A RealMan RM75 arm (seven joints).
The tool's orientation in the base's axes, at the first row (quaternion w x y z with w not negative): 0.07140, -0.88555, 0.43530, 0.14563
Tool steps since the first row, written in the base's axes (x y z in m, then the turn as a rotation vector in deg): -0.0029, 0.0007, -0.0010, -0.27, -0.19, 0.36; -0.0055, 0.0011, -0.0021, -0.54, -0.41, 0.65; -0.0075, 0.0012, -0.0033, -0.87, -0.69, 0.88; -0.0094, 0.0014, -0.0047, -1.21, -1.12, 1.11; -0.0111, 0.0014, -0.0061, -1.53, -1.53, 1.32; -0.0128, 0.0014, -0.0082, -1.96, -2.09, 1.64; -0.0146, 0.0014, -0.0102, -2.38, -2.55, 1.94
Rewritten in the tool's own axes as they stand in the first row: -0.0019, 0.0019, 0.0017, -0.13, 0.33, -0.34; -0.0033, 0.0037, 0.0033, -0.21, 0.68, -0.61; -0.0042, 0.0052, 0.0049, -0.27, 1.11, -0.84; -0.0050, 0.0066, 0.0066, -0.22, 1.64, -1.10; -0.0055, 0.0079, 0.0083, -0.16, 2.15, -1.34; -0.0058, 0.0093, 0.0106, -0.09, 2.83, -1.70; -0.0062, 0.0107, 0.0129, -0.09, 3.44, -2.02
